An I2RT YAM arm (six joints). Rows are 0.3 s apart.
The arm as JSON. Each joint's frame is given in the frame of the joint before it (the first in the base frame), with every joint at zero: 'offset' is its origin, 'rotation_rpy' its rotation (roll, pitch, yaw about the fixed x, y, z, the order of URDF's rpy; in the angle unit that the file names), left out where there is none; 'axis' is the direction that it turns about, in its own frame. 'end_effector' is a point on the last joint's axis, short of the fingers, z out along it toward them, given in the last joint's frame.
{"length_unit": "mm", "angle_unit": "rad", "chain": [
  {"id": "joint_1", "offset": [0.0, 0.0, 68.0], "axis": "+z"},
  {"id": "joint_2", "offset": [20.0, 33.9, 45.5], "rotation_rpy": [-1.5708, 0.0, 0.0], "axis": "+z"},
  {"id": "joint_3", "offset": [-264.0, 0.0, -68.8], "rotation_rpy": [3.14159, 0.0, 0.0], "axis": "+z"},
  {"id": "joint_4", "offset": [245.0, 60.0, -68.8], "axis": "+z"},
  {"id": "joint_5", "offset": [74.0, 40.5, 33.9], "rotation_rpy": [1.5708, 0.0, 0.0], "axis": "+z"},
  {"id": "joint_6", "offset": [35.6, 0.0, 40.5], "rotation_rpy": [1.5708, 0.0, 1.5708], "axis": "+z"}
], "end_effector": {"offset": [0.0, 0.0, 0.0], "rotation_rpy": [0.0, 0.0, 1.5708]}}
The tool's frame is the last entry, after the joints.
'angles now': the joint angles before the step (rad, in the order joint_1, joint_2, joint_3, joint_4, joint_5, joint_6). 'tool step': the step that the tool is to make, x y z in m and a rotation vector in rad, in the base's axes. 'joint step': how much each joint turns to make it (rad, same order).
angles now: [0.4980, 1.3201, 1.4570, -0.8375, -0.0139, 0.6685]
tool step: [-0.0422, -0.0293, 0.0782, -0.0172, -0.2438, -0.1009]
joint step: [0.0000, -0.0973, 0.2101, -0.0975, 0.1571, -0.0523]
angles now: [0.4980, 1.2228, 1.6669, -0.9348, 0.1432, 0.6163]
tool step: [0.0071, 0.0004, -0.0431, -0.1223, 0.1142, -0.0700]
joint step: [0.0001, -0.0140, -0.1487, -0.0229, 0.0874, -0.0069]
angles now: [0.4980, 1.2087, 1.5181, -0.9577, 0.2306, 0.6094]
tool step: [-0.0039, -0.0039, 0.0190, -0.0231, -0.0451, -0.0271]
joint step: [0.0002, 0.0111, 0.0816, -0.0374, 0.0467, -0.0182]
